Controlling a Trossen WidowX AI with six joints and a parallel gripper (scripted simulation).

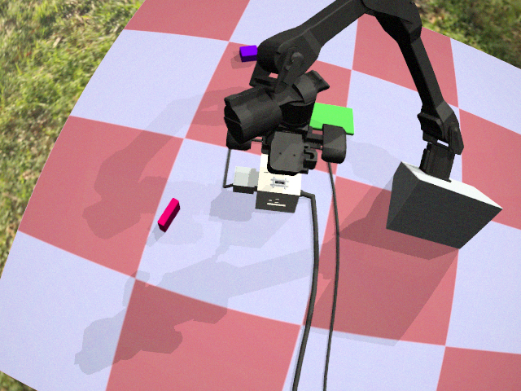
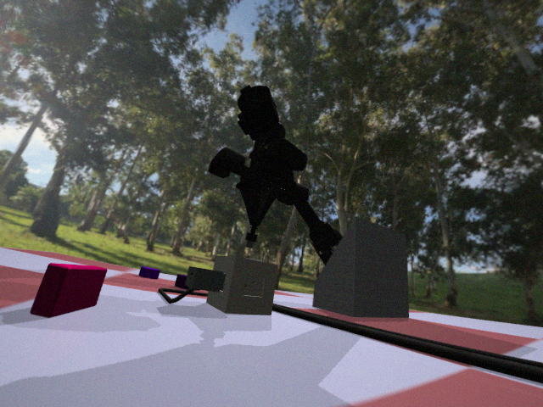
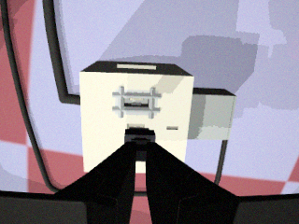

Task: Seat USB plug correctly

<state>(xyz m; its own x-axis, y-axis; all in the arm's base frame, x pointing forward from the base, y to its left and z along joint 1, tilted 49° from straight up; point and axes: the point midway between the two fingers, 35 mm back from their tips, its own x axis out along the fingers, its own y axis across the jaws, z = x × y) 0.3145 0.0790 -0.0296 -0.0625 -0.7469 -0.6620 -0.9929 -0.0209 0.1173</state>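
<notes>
Now: the socket 60 mm below my gripper tip and 10 mm to the left of it. The rest, counted from my gripper tip: green pad (220 mm to the right, 130 mm below, 70 mm behind); then black USB plug (20 mm below); then magenta block (190 mm ahead, 120 mm below, 90 mm to the left).
</notes>
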